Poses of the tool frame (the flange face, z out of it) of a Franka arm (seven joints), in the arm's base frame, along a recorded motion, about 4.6 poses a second.
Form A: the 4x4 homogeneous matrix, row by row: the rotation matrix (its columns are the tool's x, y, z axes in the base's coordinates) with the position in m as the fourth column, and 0 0 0 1 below. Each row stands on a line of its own.
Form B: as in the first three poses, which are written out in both.
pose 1, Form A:
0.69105, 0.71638, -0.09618, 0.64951
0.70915, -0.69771, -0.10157, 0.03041
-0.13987, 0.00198, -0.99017, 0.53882
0, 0, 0, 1
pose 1, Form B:
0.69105, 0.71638, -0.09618, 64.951
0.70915, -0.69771, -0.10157, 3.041
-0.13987, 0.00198, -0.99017, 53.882
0, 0, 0, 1

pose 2, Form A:
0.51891, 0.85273, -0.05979, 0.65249
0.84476, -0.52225, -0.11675, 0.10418
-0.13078, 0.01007, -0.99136, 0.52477
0, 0, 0, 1
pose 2, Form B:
0.51891, 0.85273, -0.05979, 65.249
0.84476, -0.52225, -0.11675, 10.418
-0.13078, 0.01007, -0.99136, 52.477
0, 0, 0, 1

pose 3, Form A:
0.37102, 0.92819, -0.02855, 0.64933
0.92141, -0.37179, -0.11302, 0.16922
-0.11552, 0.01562, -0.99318, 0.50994
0, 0, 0, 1
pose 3, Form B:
0.37102, 0.92819, -0.02855, 64.933
0.92141, -0.37179, -0.11302, 16.922
-0.11552, 0.01562, -0.99318, 50.994
0, 0, 0, 1

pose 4, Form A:
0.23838, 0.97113, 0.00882, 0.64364
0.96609, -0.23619, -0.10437, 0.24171
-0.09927, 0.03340, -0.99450, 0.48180
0, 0, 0, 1
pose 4, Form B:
0.23838, 0.97113, 0.00882, 64.364
0.96609, -0.23619, -0.10437, 24.171
-0.09927, 0.03340, -0.99450, 48.180
0, 0, 0, 1

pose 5, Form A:
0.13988, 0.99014, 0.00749, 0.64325
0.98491, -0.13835, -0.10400, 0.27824
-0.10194, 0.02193, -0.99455, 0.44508
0, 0, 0, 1
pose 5, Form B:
0.13988, 0.99014, 0.00749, 64.325
0.98491, -0.13835, -0.10400, 27.824
-0.10194, 0.02193, -0.99455, 44.508
0, 0, 0, 1

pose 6, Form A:
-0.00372, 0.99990, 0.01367, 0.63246
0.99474, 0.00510, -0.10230, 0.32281
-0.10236, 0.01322, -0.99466, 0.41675
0, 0, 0, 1
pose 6, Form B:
-0.00372, 0.99990, 0.01367, 63.246
0.99474, 0.00510, -0.10230, 32.281
-0.10236, 0.01322, -0.99466, 41.675
0, 0, 0, 1

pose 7, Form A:
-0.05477, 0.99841, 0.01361, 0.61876
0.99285, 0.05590, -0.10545, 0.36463
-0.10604, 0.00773, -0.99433, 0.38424
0, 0, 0, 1
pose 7, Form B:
-0.05477, 0.99841, 0.01361, 61.876
0.99285, 0.05590, -0.10545, 36.463
-0.10604, 0.00773, -0.99433, 38.424
0, 0, 0, 1

